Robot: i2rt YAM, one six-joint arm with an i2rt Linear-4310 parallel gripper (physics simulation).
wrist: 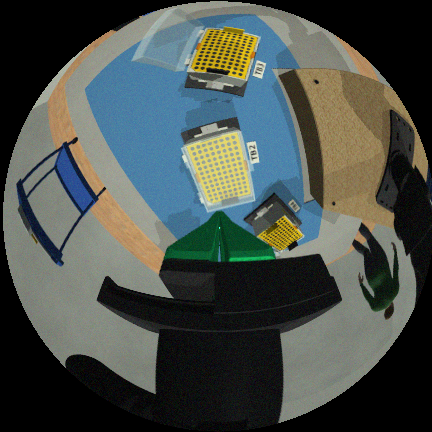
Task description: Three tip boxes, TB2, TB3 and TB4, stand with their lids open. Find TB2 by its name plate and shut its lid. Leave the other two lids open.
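Frame: origin at the arm's base, x ahead, y right, z down, level; metres.
Seen in the pictures: gripper, fingertip midpoint: (218, 216).
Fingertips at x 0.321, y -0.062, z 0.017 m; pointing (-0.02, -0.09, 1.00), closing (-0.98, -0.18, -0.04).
Observation:
Offsets run from my fingertips to a thing's top centre. "spot": to the spot under its first point. Level surfaces: height alone.
Tip box TB2 @(dx -0.019, dy -0.005, dz +0.098 m) (220, 170) stands mid-view, its name plate @(spot: dx -0.075, dy -0.001, dz +0.174 m) (253, 152) to its right. Its clear lid lies flat over the yellow tip rack, which looks pale through it. Tip box TB3 @(dx -0.053, dy +0.210, dz +0.101 m) (225, 52) stands at the top, with its name plate (259, 69) beside it. Its clear lid @(spot: dx +0.019, dy +0.225, dz +0.075 m) (167, 42) is open to the left. A third box @(dx -0.128, dy -0.196, dz +0.101 m) (281, 233) stands at lower right with a small name plate @(spot: dx -0.181, dy -0.153, dz +0.173 m) (294, 205), hard to read. Its rack is uncovered; its lid is not clearly visible. My gripper (218, 216) has its green fingers shut and empty, near and above TB2's lower edge.
The boxes stand on a blue mat @(dz +0.175 m) (130, 100). A raised tan block (350, 115) is at the right, with a black slotted part (395, 160) on it. A blue-framed object (75, 177) is at the left beyond the wooden table edge. A green-clad figure (382, 285) is at lower right.

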